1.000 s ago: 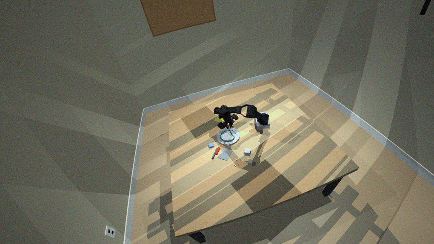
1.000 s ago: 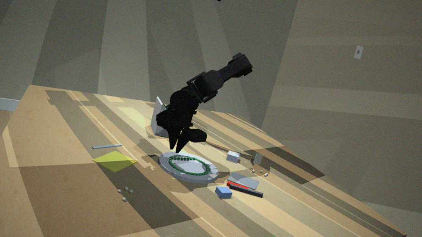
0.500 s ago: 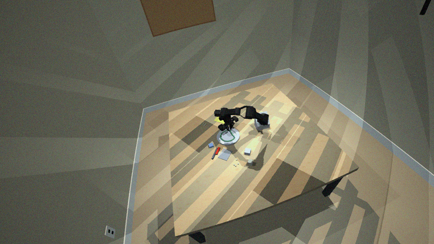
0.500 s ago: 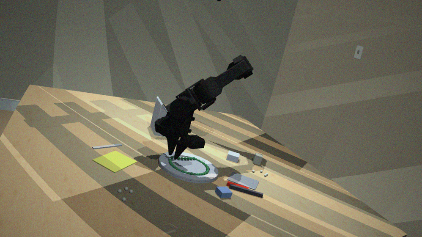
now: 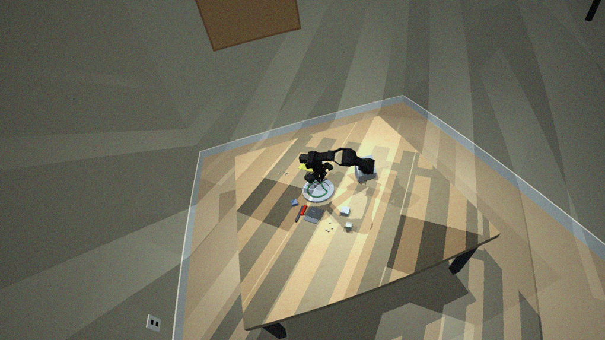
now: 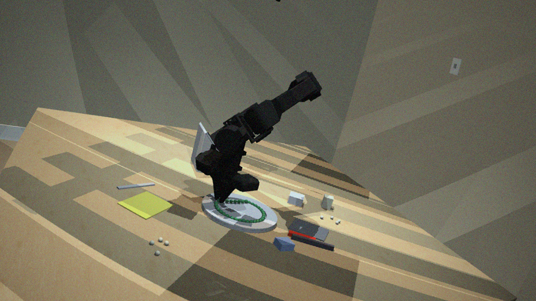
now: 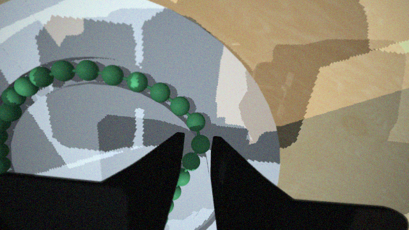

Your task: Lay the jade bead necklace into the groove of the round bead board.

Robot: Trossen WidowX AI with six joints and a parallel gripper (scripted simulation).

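The round grey bead board lies 4 cm ahead of my gripper tip, 5 cm to the left of it and 1 cm below it. From my gripper tip the other things lie so: grey rod: 9 cm behind, 20 cm to the right, 1 cm below; then yellow sheet: 1 cm ahead, 20 cm to the right, 1 cm below; then blue block: 21 cm ahead, 8 cm to the left, 1 cm below.
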